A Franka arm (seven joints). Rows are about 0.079 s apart.
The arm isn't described. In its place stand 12 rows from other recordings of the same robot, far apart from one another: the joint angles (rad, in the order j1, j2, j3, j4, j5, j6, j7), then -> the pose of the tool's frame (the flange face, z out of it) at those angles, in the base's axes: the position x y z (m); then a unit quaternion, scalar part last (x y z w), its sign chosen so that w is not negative.
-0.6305, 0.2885, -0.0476, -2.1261, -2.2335, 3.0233, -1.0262 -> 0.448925 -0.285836 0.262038 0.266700 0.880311 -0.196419 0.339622
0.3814, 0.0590, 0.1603, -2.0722, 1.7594, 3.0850, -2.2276 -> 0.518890 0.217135 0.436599 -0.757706 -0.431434 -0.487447 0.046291
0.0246, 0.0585, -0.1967, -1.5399, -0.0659, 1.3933, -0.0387 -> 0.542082 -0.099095 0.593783 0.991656 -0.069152 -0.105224 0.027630
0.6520, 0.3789, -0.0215, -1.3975, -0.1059, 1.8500, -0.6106 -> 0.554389 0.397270 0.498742 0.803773 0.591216 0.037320 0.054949
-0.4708, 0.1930, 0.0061, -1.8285, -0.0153, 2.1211, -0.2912 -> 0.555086 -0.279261 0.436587 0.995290 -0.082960 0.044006 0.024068
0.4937, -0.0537, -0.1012, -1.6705, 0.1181, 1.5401, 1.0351 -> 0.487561 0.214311 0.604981 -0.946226 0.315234 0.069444 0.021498
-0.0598, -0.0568, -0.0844, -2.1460, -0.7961, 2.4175, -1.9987 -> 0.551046 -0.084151 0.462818 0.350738 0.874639 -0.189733 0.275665
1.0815, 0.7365, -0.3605, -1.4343, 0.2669, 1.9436, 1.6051 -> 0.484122 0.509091 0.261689 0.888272 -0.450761 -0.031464 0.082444
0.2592, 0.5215, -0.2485, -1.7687, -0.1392, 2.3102, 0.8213 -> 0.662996 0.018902 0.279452 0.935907 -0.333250 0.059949 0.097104
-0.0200, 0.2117, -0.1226, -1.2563, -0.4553, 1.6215, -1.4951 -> 0.611142 -0.122894 0.666177 0.757561 0.603093 -0.121998 0.217936
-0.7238, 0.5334, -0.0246, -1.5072, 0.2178, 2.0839, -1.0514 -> 0.525471 -0.469448 0.360794 -0.990579 -0.101210 -0.083740 0.038693
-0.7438, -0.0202, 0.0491, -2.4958, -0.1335, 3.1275, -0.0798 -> 0.401104 -0.319206 0.367465 0.919983 -0.225975 0.287219 0.141673
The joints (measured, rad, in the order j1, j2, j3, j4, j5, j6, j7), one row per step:
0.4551, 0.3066, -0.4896, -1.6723, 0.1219, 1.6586, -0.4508
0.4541, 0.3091, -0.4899, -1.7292, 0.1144, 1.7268, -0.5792
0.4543, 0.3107, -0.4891, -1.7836, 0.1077, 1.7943, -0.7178
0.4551, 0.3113, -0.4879, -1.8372, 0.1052, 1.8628, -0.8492
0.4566, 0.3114, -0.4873, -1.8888, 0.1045, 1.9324, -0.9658
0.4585, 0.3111, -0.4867, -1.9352, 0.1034, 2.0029, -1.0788
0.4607, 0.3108, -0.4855, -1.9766, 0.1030, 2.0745, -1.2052
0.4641, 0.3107, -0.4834, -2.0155, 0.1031, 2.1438, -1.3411
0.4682, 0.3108, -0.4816, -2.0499, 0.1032, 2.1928, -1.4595
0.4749, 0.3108, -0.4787, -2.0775, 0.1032, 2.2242, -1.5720
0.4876, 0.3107, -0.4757, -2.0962, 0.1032, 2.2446, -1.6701
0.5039, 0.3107, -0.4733, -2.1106, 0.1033, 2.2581, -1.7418
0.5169, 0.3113, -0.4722, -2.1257, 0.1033, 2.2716, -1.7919
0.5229, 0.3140, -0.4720, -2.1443, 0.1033, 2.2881, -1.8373
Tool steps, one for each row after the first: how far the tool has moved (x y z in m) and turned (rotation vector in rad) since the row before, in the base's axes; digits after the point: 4 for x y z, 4 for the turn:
-0.0027, -0.0052, -0.0224, 0.0240, -0.0069, 0.1193
-0.0036, -0.0036, -0.0206, 0.0268, -0.0078, 0.1327
-0.0045, -0.0026, -0.0194, 0.0274, -0.0100, 0.1260
-0.0049, -0.0022, -0.0177, 0.0231, -0.0136, 0.1121
-0.0043, -0.0017, -0.0149, 0.0195, -0.0195, 0.1108
-0.0034, -0.0008, -0.0124, 0.0195, -0.0243, 0.1260
-0.0036, 0.0006, -0.0113, 0.0178, -0.0232, 0.1382
-0.0051, 0.0012, -0.0106, 0.0135, -0.0077, 0.1212
-0.0053, 0.0037, -0.0090, 0.0131, 0.0031, 0.1190
-0.0040, 0.0077, -0.0061, 0.0117, 0.0046, 0.1115
-0.0036, 0.0095, -0.0049, 0.0086, 0.0057, 0.0884
-0.0040, 0.0068, -0.0053, 0.0052, 0.0055, 0.0625
-0.0048, 0.0020, -0.0073, 0.0031, 0.0074, 0.0497

